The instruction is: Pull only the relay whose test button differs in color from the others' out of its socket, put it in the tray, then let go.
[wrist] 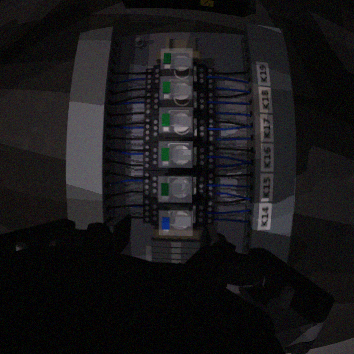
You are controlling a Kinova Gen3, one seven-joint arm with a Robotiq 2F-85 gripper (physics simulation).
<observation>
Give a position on a relay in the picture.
At 173,218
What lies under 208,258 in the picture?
My gripper.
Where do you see a relay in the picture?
At 171,187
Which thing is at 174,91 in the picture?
A relay.
</observation>
